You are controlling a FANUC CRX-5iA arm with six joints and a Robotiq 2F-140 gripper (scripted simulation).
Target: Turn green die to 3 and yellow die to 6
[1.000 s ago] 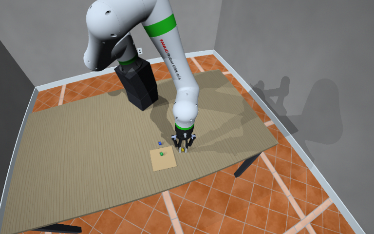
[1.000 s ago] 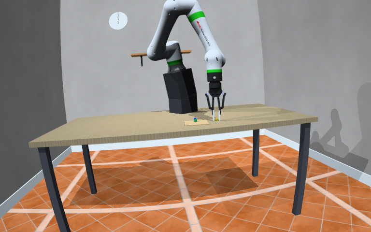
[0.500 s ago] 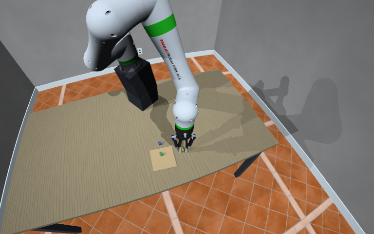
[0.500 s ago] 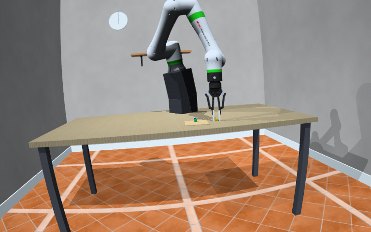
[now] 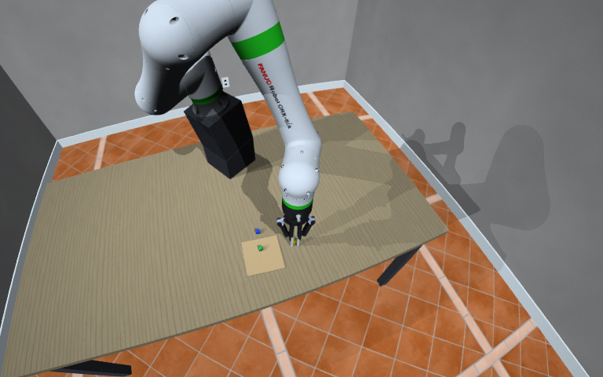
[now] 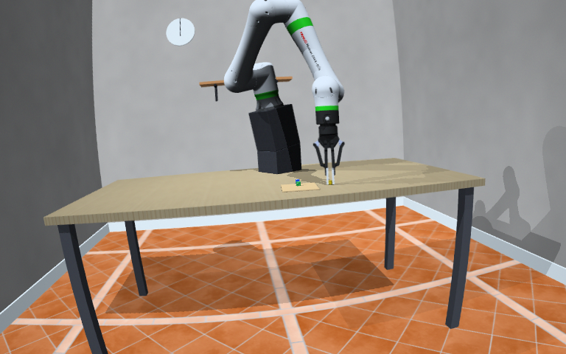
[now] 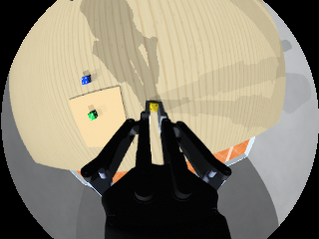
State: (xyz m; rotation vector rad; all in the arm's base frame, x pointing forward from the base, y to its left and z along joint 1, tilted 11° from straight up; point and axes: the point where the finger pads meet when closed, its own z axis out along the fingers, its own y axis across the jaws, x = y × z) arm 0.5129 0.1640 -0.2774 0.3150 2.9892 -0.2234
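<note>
Right now the yellow die is 30 mm below my hand and 10 mm behind it. From my hand the other things lie so: tan mat (130 mm to the right, 30 mm below, 20 mm ahead); then blue die (120 mm to the right, 90 mm behind, 30 mm below); then green die (130 mm to the right, 20 mm below, 10 mm behind).
</note>
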